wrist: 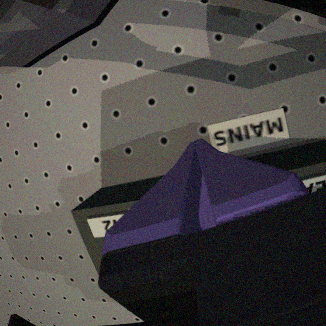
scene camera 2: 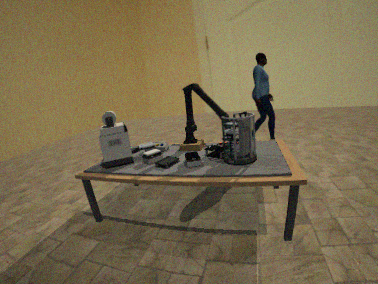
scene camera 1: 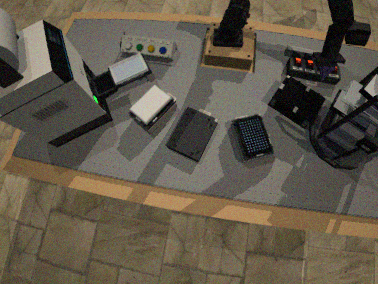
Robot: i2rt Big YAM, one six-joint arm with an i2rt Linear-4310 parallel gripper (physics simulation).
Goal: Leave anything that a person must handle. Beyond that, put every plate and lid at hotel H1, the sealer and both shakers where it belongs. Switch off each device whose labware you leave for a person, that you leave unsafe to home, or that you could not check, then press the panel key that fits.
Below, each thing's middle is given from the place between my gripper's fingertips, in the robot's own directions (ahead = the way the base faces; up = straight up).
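Labels:
I find the MAINS label point(wrist: 268, 126) 20 mm to the right of my hand and 30 mm below it; going by their middles, it is the nearest to my hand of the things named here. The black well plate with blue wells point(scene camera 1: 253, 135) is 260 mm ahead of my hand, 290 mm to the right of it and 30 mm above it, and going by their middles it is the farthest from my hand among these. As for plate hotel H1 point(scene camera 1: 338, 141), it stands 60 mm to the left of my hand, 220 mm ahead of it and 140 mm above it.

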